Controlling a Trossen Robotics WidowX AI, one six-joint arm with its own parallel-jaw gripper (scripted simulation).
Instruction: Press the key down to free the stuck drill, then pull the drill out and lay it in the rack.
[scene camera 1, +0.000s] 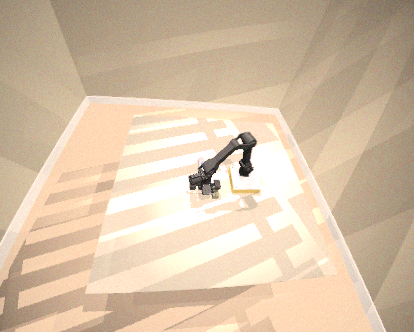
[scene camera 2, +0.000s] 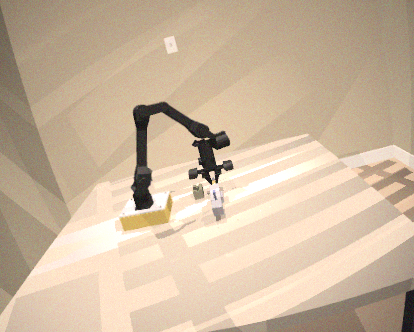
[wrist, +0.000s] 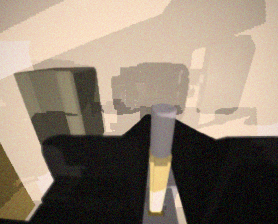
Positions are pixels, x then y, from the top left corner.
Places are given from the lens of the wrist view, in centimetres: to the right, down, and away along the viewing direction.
gripper (wrist: 155, 119): 2, 1, 11
drill (wrist: 163, 116): 1, 0, 6
rack (wrist: 63, 100): -5, -1, 8
The marked spots on the rack and the drill are 7 cm apart.
